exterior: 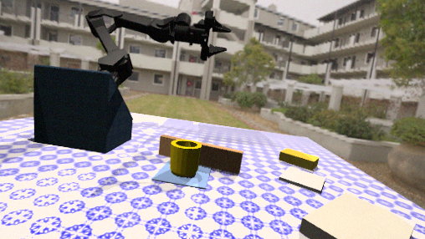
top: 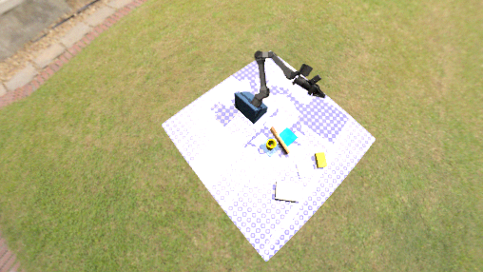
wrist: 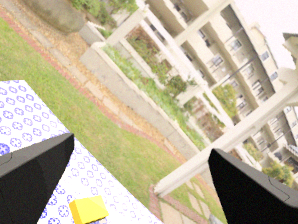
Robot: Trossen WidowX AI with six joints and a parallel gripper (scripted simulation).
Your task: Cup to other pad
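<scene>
Right now my gripper tip is 360 mm above the yellow cup, 340 mm to the left of it and 100 mm past it. Round my gripper tip: cyan pad (410 mm below, 180 mm to the right, 30 mm behind); then wooden bar (380 mm below, 260 mm to the right, 60 mm behind); then flat white tile (390 mm below, 310 mm to the right, 220 mm ahead).
</scene>
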